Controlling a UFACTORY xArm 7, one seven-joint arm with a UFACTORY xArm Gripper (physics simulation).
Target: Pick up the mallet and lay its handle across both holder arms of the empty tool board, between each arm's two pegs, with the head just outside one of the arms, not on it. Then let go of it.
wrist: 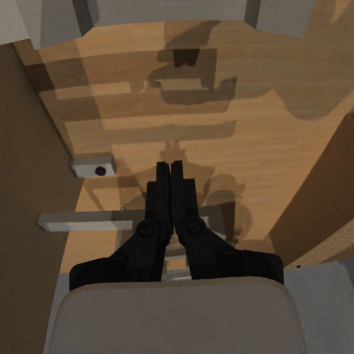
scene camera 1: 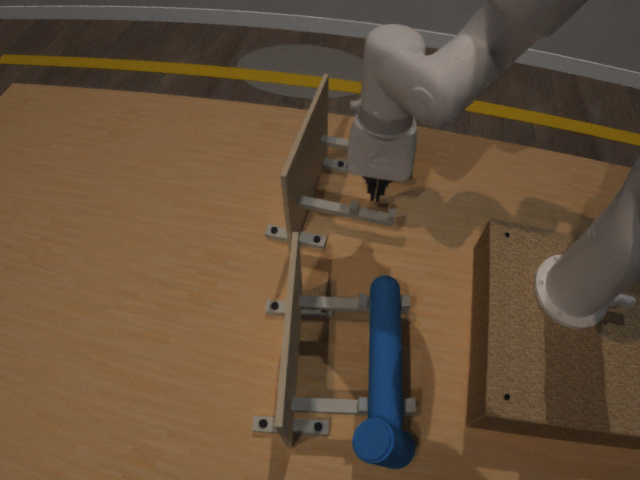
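Pixels of known places: gripper, between the fingertips: [scene camera 1: 375,195]; arm's base, origin of its link: [scene camera 1: 570,292].
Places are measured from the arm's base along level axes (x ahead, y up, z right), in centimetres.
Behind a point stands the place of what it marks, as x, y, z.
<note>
The blue mallet [scene camera 1: 385,341] {28.2, 3.0, -14.5} lies with its handle across both holder arms [scene camera 1: 330,302] {36.8, -1.4, -8.4} [scene camera 1: 330,405] {33.7, -1.4, -23.3} of the lower tool board [scene camera 1: 288,361] {39.3, 8.4, -21.4} in the scene view. Its head [scene camera 1: 373,440] {27.9, 4.8, -27.6} is just outside the lower arm. The handle lies beside the inner pegs; the outer pegs are partly hidden. The upper tool board [scene camera 1: 307,160] {45.4, 3.8, 13.9} [wrist: 25,175] bears no tool that I can see; its near arm [scene camera 1: 328,205] {40.5, 0.4, 7.8} [wrist: 90,221] shows in both views, and its far arm [scene camera 1: 334,140] {42.5, 0.4, 23.1} is partly hidden. My gripper [scene camera 1: 377,198] {33.2, -0.8, 12.7} [wrist: 171,174] is shut and empty, beside that near arm and apart from the mallet.
The arm's speckled base block [scene camera 1: 527,361] {7.4, -0.2, -12.5} [wrist: 320,190] stands to the right of both boards. Low mounting feet [scene camera 1: 295,236] {42.4, 9.7, -5.2} [scene camera 1: 290,425] {38.3, -2.2, -26.9} [wrist: 92,166] stick out under the boards. The wooden table [scene camera 1: 129,258] {75.3, -9.1, -4.6} extends to their left.
</note>
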